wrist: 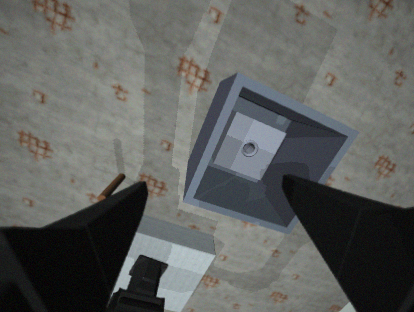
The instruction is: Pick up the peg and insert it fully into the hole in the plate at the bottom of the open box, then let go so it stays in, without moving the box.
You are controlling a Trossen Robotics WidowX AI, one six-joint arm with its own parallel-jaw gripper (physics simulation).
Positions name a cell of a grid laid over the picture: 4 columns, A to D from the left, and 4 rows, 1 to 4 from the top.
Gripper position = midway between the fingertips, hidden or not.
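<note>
My own gripper (C3) is there for me to see. I also see a box (D2), and with it a pale square plate (C2).
</note>
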